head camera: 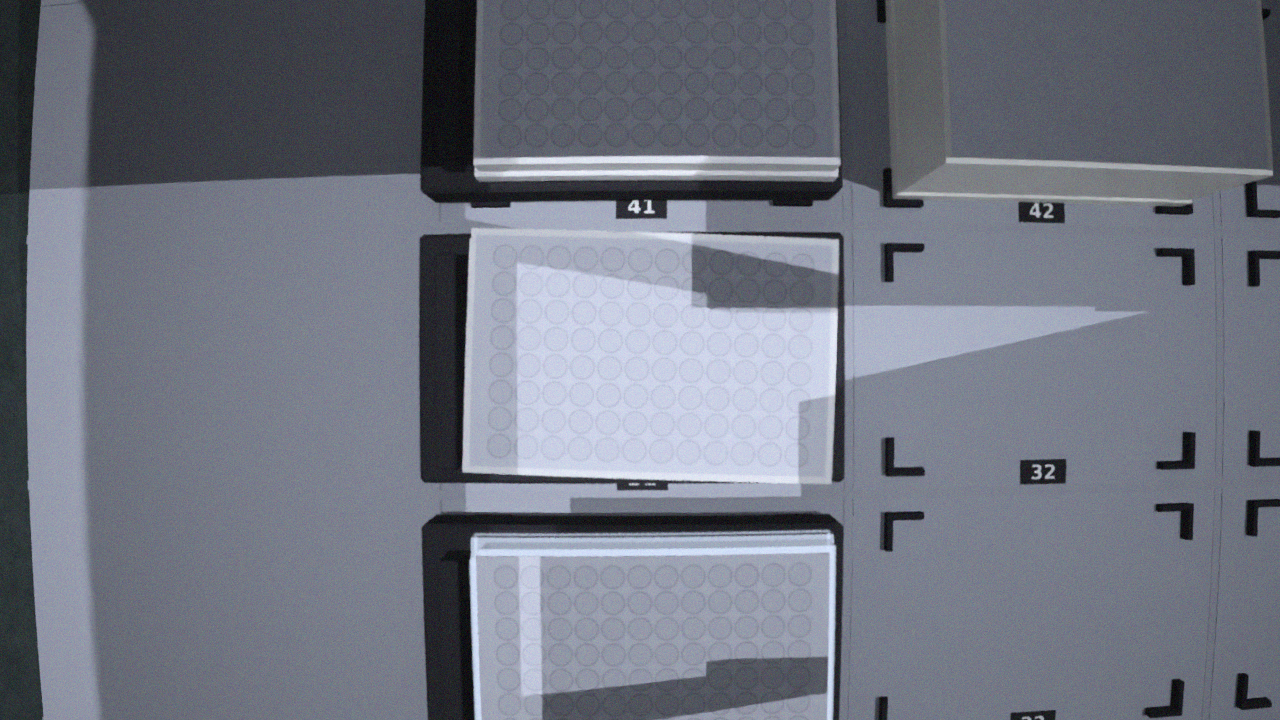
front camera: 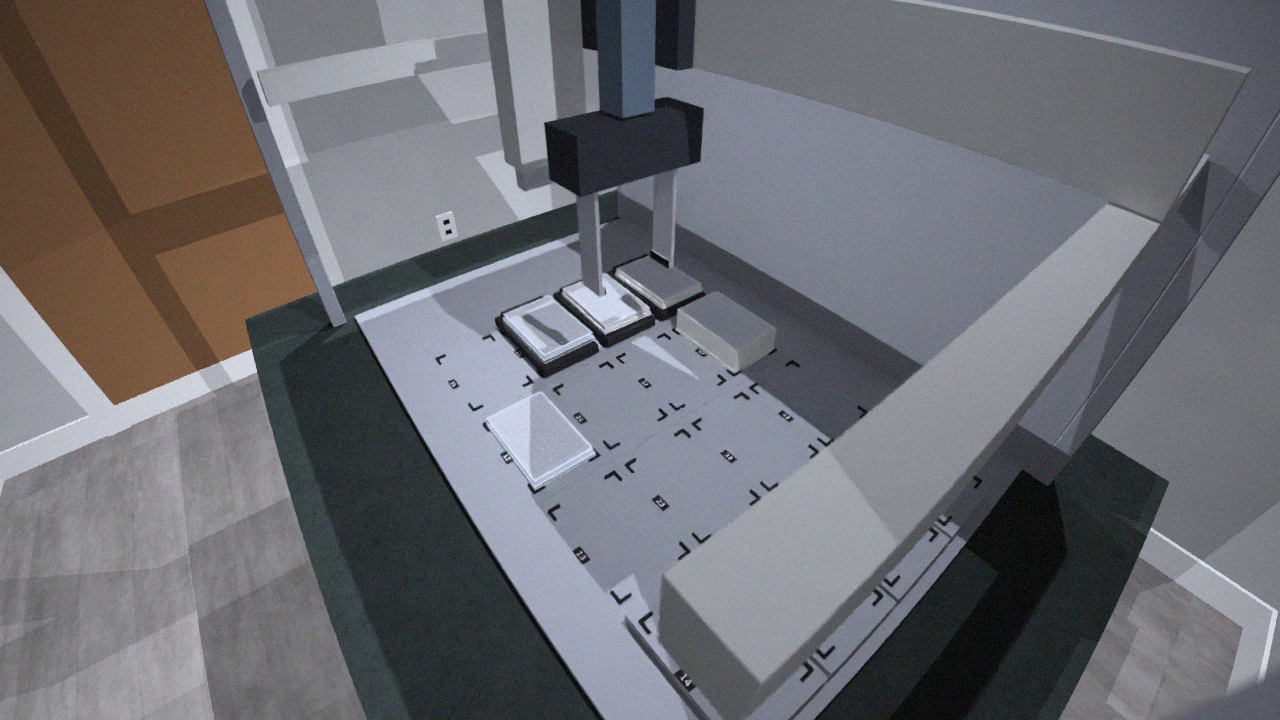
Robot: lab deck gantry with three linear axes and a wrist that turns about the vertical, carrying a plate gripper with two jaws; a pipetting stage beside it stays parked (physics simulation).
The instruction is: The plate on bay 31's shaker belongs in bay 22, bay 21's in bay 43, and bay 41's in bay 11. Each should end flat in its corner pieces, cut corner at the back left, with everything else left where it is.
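Where they show: gripper, fingertip midpoint: (front camera: 629, 274); robot's base at its link origin: (front camera: 438, 359).
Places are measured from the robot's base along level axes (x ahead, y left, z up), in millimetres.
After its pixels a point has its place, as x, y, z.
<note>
The bay 31 plate (front camera: 606, 302) {80, 253, 37} (head camera: 650, 358) {67, 258, 37} is pale and sits slightly turned on its black shaker. The bay 21 plate (front camera: 547, 328) {80, 147, 37} (head camera: 652, 617) {67, 170, 37}, with bluish-white edges, and the shaded bay 41 plate (front camera: 657, 281) {82, 353, 37} (head camera: 656, 85) {69, 350, 37} sit on their shakers. My gripper (front camera: 631, 277) {194, 212, 158} is open and empty, its jaws hanging over the area of the bay 31 and 41 shakers; their exact height is unclear. It does not show in the head view. Bay 22 (front camera: 580, 418) {229, 104, 0}, bay 43 (front camera: 785, 415) {391, 318, 0} and bay 11 (front camera: 452, 383) {62, -4, 0} show no plate. The cut corners cannot be made out.
A tall beige block (front camera: 726, 329) {247, 345, 42} (head camera: 1105, 85) {225, 352, 42} stands on bay 42, right beside the bay 41 shaker. Another pale plate (front camera: 539, 437) {236, 40, 14} lies in bay 12. A large beige beam (front camera: 859, 501) {622, -37, 400} crosses above the right front of the deck. The pipetting stage (front camera: 528, 89) hangs behind the gripper.
</note>
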